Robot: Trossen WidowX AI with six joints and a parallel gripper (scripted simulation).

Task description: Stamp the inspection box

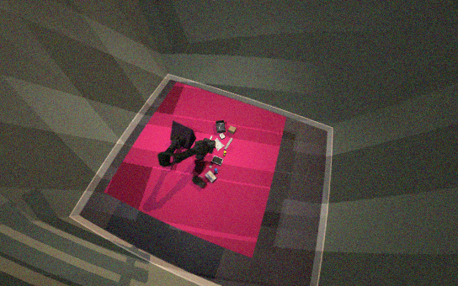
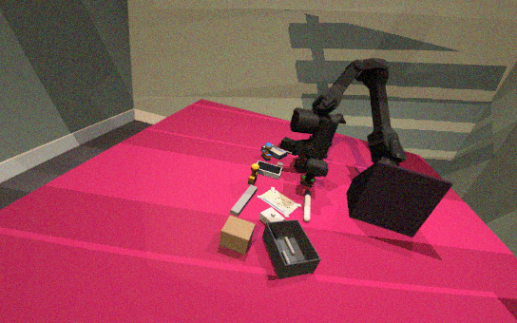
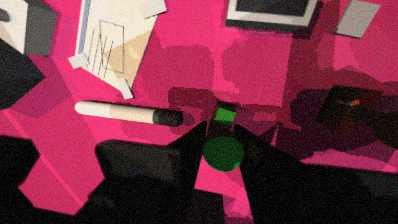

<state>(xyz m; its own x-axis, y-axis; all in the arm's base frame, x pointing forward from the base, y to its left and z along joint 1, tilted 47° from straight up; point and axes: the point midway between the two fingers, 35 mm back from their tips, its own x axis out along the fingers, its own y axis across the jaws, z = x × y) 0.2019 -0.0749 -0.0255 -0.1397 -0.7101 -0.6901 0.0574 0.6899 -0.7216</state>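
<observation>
Now: gripper tip 13 cm short of the dark ink pad, 3 cm to the left of it and 2 cm above it. Also, from my gripper tip: red-knobbed stamp: 12 cm to the right, 2 cm ahead, 1 cm below; white cylinder: 9 cm to the left, 2 cm below; green-topped stamp: right at my gripper tip.
</observation>
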